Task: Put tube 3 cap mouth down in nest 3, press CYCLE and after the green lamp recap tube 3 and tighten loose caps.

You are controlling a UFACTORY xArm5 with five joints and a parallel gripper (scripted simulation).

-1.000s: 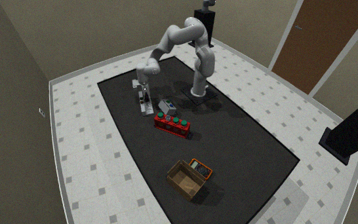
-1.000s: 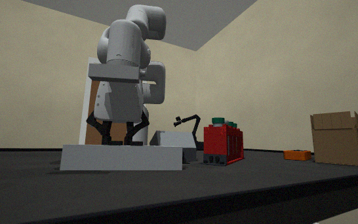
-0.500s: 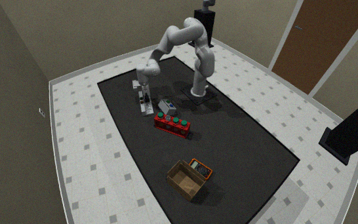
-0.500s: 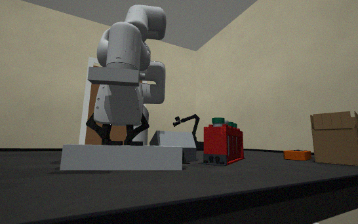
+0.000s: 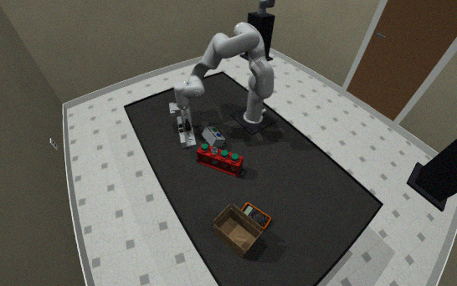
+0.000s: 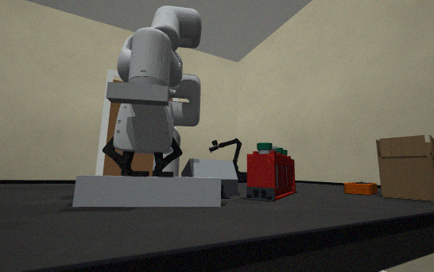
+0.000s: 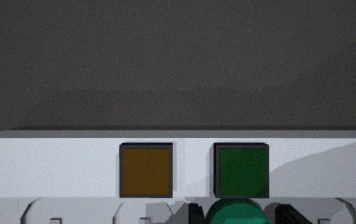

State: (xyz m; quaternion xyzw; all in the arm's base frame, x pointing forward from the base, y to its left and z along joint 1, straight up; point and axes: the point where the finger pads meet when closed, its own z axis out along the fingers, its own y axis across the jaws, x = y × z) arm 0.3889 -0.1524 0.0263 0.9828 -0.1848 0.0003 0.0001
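Now: the blue CYCLE key 90 mm behind my hand, 190 mm to the left of it and 30 mm above it. From my hand the other things lie so: grey key housing: 70 mm behind, 170 mm to the left, 20 mm above; then green READY key: 90 mm behind, 150 mm to the left, 30 mm above; then orange meter: 40 mm ahead, 640 mm to the left, 20 mm below.
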